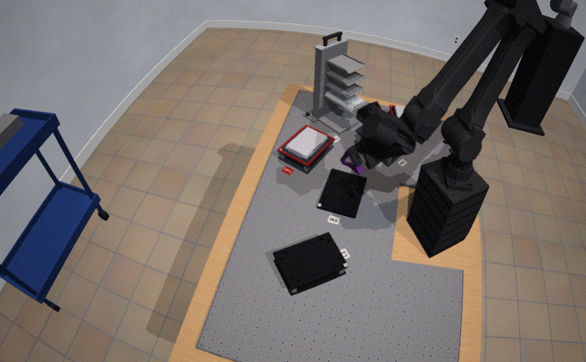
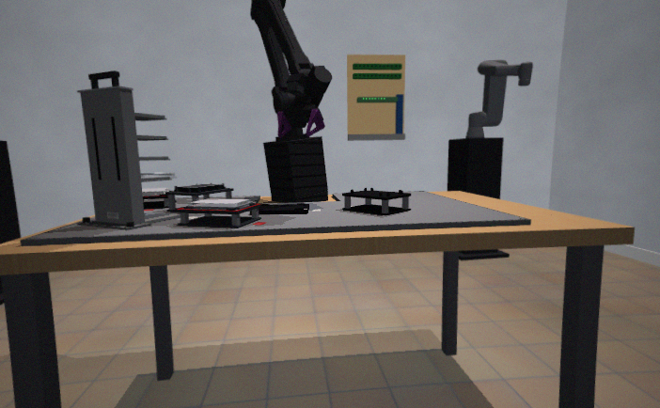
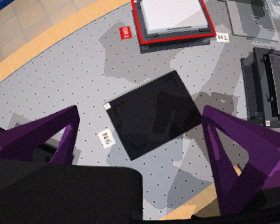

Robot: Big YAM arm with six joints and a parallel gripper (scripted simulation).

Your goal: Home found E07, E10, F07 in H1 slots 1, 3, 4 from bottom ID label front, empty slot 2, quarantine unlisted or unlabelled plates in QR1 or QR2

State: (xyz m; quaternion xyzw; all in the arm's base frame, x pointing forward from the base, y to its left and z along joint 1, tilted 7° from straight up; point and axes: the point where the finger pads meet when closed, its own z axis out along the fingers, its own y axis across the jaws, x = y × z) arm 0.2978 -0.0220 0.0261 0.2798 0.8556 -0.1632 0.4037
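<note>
Now: hand 11 cm past the dark plate, 29 cm to the left of it and 16 cm above it. The rest, counted from my hand: regrip nest 11 cm behind, 29 cm to the right, 17 cm below; N6 deck label 3 cm ahead, 6 cm to the left, 23 cm below; red-rimmed quarantine nest 15 cm ahead, 21 cm to the right, 19 cm below.
</note>
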